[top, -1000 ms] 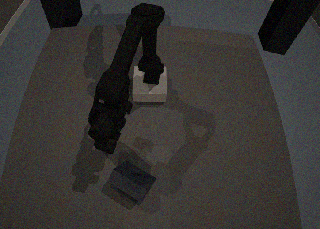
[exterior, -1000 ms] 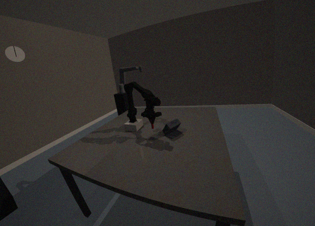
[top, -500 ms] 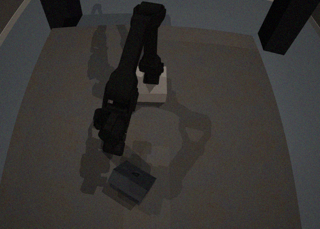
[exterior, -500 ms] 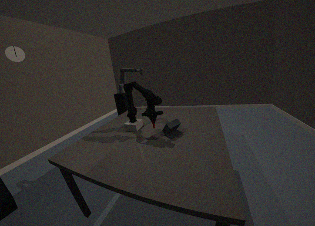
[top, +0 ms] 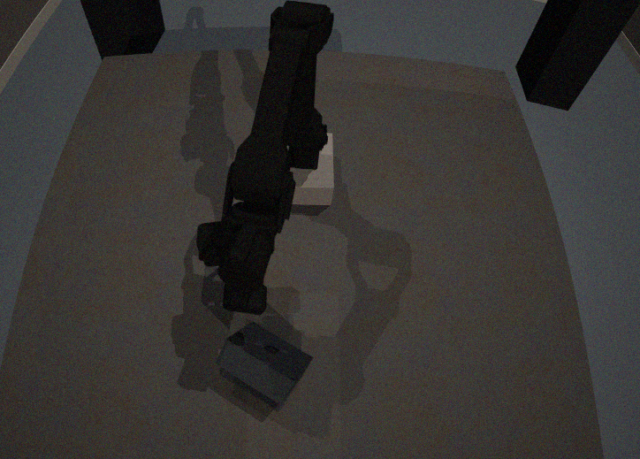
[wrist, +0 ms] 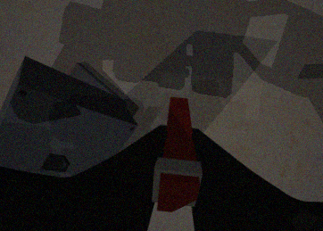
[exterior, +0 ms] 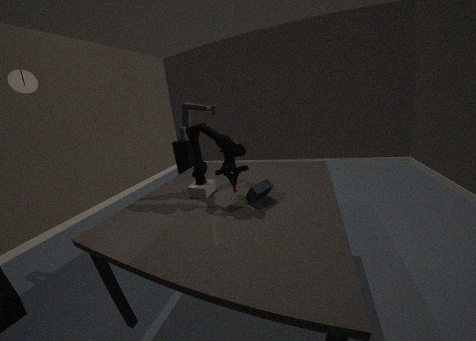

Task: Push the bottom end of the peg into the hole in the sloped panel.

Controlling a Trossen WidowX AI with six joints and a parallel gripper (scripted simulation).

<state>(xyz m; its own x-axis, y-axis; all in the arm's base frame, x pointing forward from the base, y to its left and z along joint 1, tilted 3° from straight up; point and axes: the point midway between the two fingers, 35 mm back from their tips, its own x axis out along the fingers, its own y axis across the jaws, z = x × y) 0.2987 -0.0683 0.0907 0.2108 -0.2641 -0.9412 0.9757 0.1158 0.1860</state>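
Now: the sloped panel 120 mm ahead of my gripper tip, 60 mm to the left of it and 60 mm below it. Round my gripper tip: red peg (20 mm above).
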